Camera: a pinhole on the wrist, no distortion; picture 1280 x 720 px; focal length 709.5 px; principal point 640.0 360.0 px. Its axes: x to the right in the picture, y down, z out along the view. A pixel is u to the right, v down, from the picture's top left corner.
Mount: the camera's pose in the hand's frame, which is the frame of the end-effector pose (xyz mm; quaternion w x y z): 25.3 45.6 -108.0 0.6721 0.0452 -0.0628 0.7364
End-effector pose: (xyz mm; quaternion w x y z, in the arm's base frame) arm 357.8 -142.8 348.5 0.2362 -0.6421 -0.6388 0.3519
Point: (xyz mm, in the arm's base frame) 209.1 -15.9 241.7
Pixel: 534 33
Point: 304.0 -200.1 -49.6
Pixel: 1179 333
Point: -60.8 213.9 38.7
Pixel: outside the picture
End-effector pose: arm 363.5 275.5 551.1 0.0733 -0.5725 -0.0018 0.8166
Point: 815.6 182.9 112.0
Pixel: behind the camera
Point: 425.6 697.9 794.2
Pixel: outside the picture
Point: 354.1 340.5 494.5
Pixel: 90 162
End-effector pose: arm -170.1 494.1 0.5 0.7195 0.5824 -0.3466 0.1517
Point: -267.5 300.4 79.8
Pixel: 793 345
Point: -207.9 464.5 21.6
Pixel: 692 496
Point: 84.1 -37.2 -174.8
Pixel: 141 226
